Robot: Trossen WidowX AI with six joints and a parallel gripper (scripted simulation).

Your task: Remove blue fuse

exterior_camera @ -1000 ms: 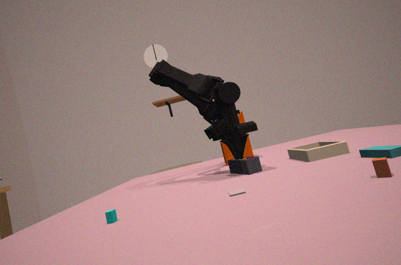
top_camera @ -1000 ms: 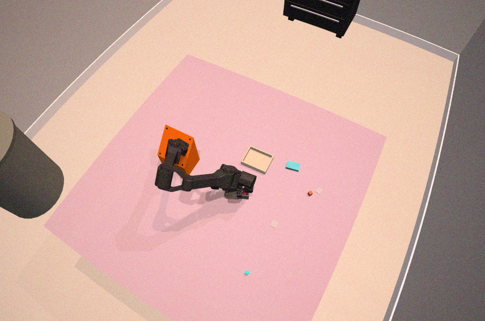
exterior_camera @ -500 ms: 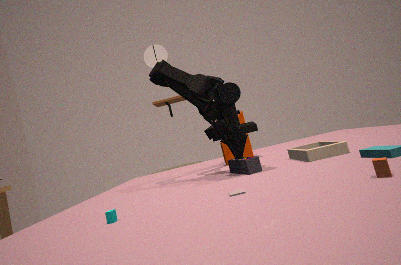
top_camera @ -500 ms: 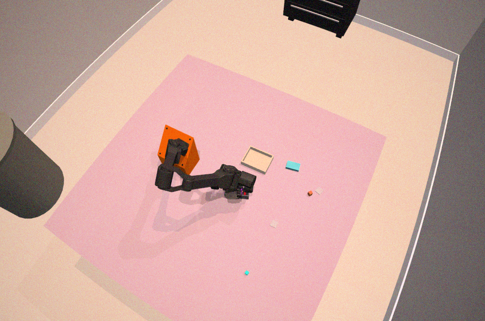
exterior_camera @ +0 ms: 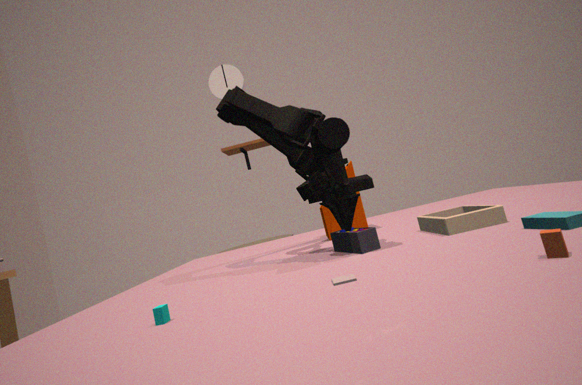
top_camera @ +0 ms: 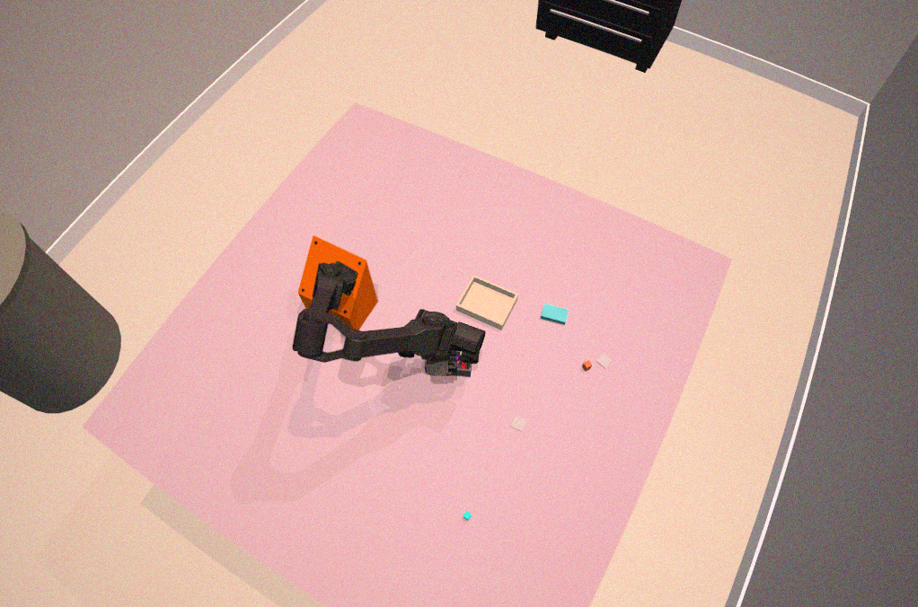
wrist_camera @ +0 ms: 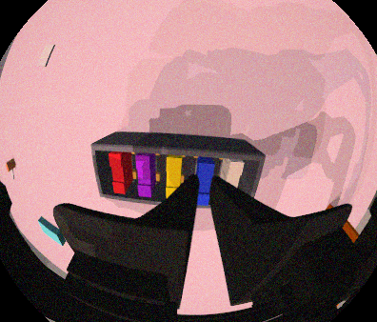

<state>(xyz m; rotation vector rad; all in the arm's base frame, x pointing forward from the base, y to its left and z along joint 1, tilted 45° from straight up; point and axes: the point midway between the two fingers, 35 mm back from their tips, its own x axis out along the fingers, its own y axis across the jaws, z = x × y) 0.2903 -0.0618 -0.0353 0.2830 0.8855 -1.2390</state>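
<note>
My gripper tip is now 21 cm to the right of the tray, 4 cm above it and 1 cm short of it. Round my gripper tip: orange block (31 cm ahead, 18 cm to the left, 3 cm below); then blue fuse (1 cm below); then teal flat block (27 cm to the left, 18 cm ahead, 3 cm below).
</note>
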